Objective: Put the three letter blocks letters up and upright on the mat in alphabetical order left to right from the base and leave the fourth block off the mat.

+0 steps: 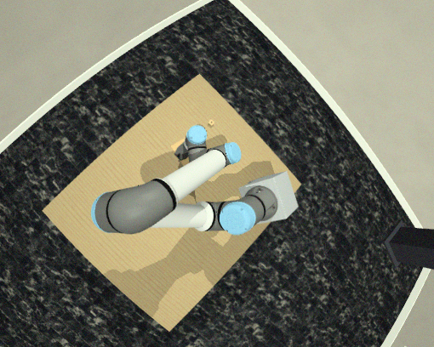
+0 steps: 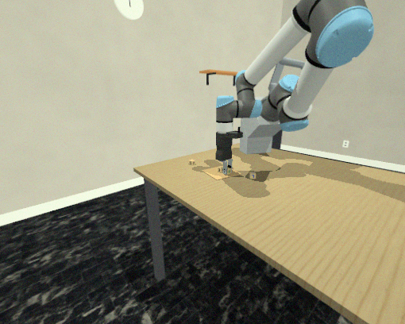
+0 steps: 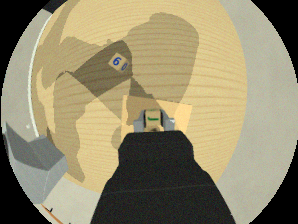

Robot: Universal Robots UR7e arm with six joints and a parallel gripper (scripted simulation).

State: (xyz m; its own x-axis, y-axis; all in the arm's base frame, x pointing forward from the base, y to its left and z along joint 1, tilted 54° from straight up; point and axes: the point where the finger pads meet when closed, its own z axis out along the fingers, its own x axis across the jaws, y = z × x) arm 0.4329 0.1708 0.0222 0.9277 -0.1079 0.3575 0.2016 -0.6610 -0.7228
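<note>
The mat is 40 mm to the right of my hand, 30 mm below it and 10 mm ahead of it.
</note>
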